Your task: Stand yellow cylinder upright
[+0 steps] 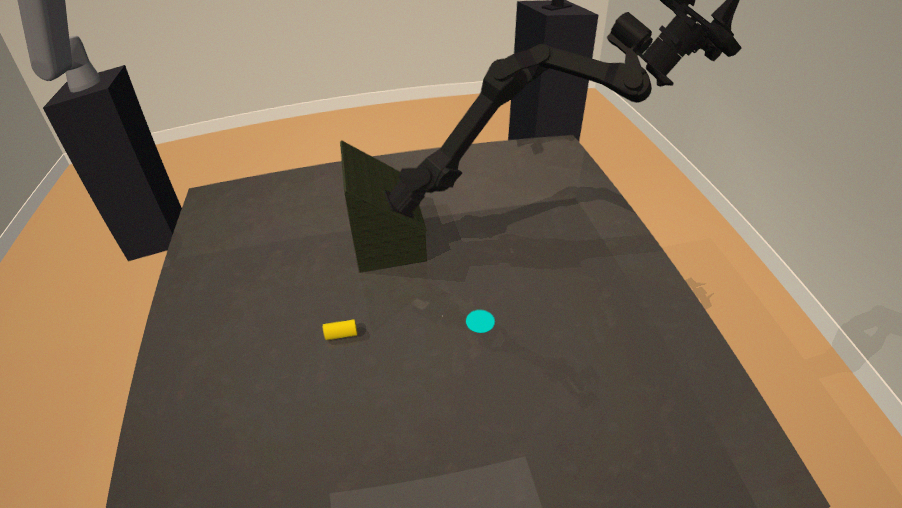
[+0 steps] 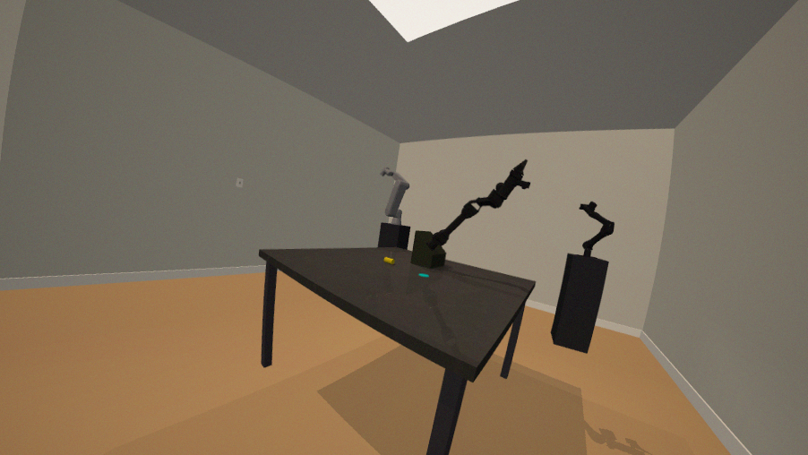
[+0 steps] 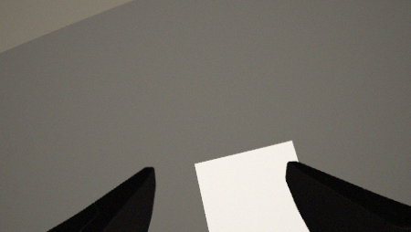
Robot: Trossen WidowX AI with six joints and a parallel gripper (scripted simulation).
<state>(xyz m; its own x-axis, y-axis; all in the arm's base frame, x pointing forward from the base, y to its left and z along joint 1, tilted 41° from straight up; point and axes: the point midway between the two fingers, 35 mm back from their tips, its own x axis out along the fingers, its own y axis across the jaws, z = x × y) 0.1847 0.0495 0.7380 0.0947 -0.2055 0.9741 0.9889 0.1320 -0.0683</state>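
Right now the yellow tall cylinder is 730 mm to the right of my gripper tip, 660 mm below it and 50 mm behind it. Also, from my gripper tip: cyan circle: 680 mm below, 440 mm to the right, 20 mm ahead.
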